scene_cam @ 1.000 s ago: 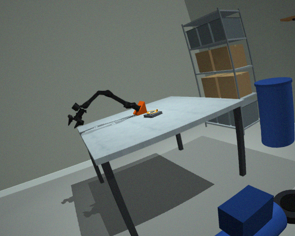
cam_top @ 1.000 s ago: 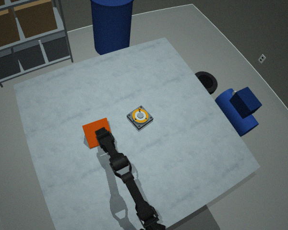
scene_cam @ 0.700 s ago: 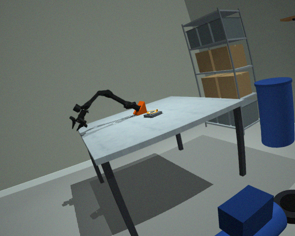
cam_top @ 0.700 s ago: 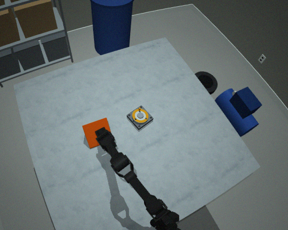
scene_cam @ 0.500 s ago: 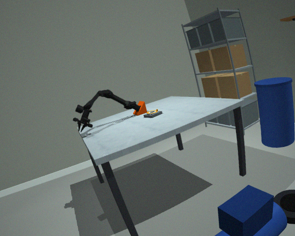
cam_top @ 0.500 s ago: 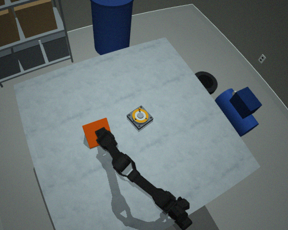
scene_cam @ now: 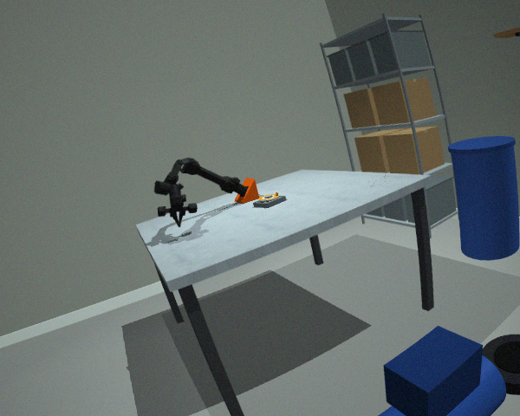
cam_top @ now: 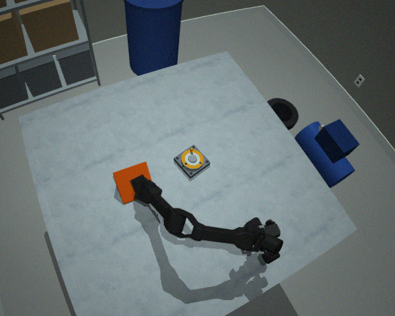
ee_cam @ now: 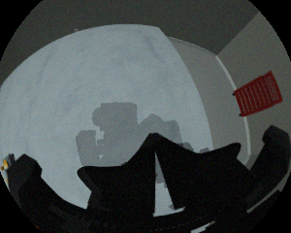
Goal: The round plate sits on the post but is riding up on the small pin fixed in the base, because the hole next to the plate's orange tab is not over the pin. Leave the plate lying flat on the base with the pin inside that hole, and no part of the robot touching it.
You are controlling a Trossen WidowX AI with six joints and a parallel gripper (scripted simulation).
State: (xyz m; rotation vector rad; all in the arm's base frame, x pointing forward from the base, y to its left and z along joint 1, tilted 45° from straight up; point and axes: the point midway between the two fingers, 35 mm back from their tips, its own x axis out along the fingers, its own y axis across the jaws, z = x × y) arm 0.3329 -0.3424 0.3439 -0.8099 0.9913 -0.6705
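The round plate lies 60 mm behind my gripper tip, 520 mm to the left of it and 20 mm below it. From my gripper tip the other things lie so: grey square base: 70 mm behind, 500 mm to the left, 30 mm below.
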